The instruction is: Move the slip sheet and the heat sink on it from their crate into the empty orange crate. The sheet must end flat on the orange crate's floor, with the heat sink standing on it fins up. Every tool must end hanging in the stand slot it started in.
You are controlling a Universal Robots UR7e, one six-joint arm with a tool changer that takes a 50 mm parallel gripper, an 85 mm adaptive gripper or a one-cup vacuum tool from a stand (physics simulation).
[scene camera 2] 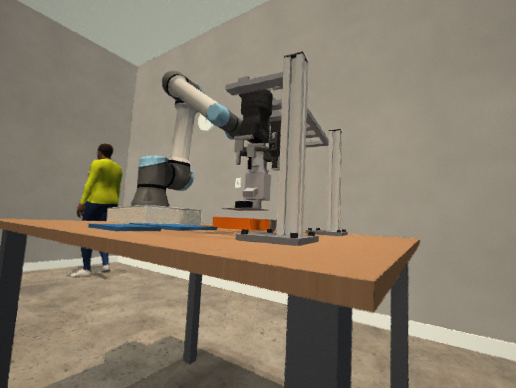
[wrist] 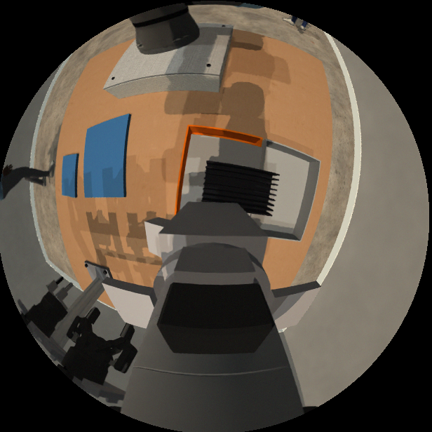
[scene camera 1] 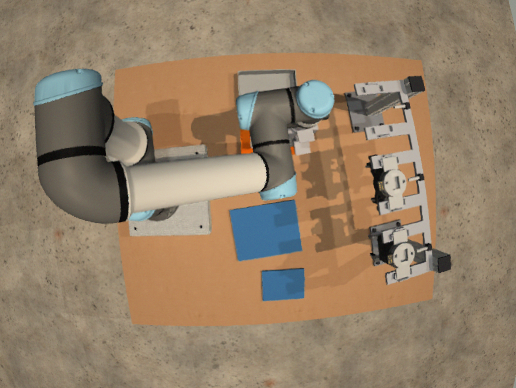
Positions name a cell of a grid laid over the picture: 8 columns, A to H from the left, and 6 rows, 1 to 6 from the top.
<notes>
In view: an orange crate (wrist: D2), a black heat sink (wrist: E3), a grey crate (scene camera 1: D2) and a light grey slip sheet (wrist: D3).
The grey crate is seen too in the wrist view (wrist: F3).
</notes>
